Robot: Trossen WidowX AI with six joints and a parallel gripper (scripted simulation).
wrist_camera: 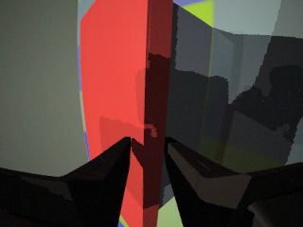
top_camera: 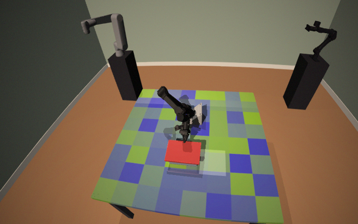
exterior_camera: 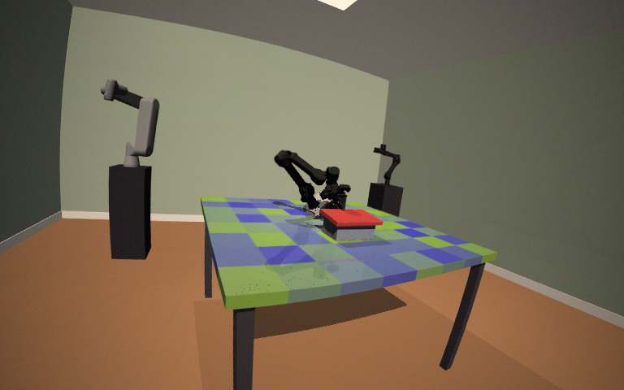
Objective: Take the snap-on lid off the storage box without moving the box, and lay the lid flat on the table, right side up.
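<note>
My gripper tip is 8 cm short of the red lid. Also, from my gripper tip: grey storage box (7 cm ahead, 5 cm below).
</note>
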